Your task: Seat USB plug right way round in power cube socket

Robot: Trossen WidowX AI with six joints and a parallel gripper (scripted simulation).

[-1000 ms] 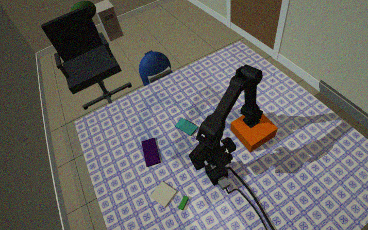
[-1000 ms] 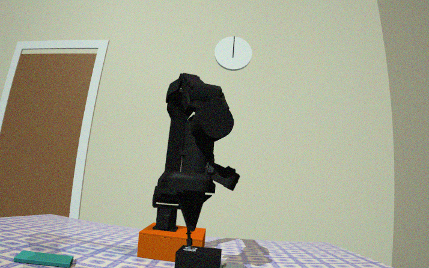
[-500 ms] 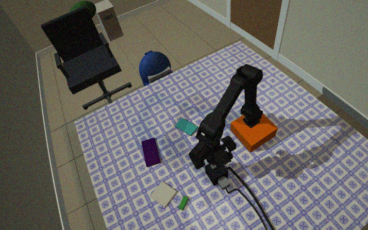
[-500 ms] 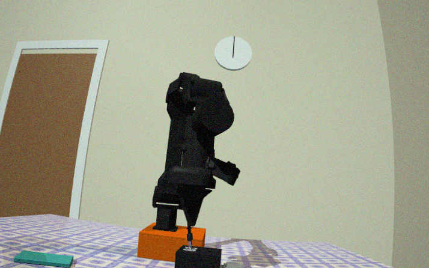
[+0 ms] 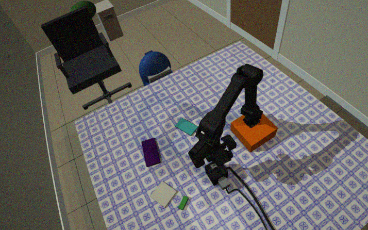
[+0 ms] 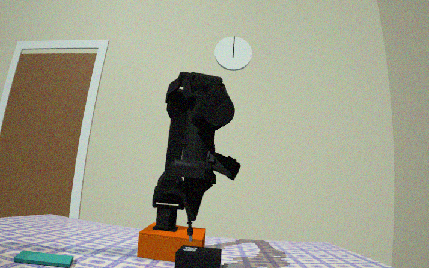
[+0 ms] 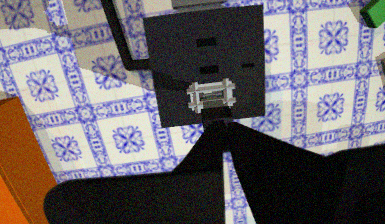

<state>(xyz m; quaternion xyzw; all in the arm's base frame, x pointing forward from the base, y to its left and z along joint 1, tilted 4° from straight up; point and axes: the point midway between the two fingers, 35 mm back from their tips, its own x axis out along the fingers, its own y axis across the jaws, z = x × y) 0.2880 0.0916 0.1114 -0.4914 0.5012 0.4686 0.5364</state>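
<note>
Right now my gripper tip is 6 cm above the USB socket. From my gripper tip the other things lie so: USB plug: 2 cm below; green block: 20 cm ahead, 12 cm below, 5 cm to the left; beige block: 26 cm ahead, 13 cm below, 4 cm to the right.
</note>
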